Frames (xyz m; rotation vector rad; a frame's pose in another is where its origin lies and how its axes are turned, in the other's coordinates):
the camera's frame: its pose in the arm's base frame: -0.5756 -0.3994 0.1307 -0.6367 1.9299 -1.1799
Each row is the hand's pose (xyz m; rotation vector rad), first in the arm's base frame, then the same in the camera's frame.
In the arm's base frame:
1: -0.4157 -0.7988 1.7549 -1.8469 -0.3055 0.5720
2: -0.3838 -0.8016 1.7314 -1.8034 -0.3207 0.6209
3: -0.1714 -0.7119 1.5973 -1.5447 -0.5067 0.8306
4: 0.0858 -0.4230 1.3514 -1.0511 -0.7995 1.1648
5: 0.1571 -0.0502 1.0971 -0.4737 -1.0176 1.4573
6: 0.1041 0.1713 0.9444 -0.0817 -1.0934 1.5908
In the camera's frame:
1: -0.3713 -1.6350 -0.1101 -0.7996 -2.5045 -0.7646
2: -0.3793 -1.6159 -0.0763 -0.8203 -2.5491 -0.7069
3: -0.5208 -1.4605 0.0880 -0.8314 -2.8531 -0.4215
4: -0.7953 -1.1172 0.2180 0.7004 2.7670 -0.1600
5: -1.0212 -0.7250 0.1558 0.5234 2.2934 -0.6727
6: -1.0998 -0.4885 0.0415 0.4196 1.9778 -0.9490

